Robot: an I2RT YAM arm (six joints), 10 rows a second.
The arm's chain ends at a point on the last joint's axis. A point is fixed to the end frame.
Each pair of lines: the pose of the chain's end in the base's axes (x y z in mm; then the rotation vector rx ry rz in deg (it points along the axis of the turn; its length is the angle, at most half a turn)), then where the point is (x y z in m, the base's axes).
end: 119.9 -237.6 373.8 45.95 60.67 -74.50
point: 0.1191 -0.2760 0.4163
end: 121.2 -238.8 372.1 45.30 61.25 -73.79
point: 0.1213 -0.2773 0.4145
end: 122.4 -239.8 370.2 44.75 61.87 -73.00
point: 0.1233 -0.2784 0.4124
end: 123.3 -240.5 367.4 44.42 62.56 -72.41
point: 0.1249 -0.2794 0.4094
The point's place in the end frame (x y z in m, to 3 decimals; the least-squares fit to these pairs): -0.026 -0.010 0.050
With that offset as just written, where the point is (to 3 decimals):
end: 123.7 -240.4 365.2 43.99 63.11 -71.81
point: 0.126 -0.279 0.407
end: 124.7 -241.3 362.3 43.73 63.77 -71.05
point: 0.128 -0.281 0.404
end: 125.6 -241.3 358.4 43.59 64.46 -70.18
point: 0.129 -0.281 0.399
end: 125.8 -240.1 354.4 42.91 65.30 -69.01
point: 0.130 -0.280 0.395
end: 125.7 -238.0 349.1 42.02 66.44 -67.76
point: 0.132 -0.278 0.389
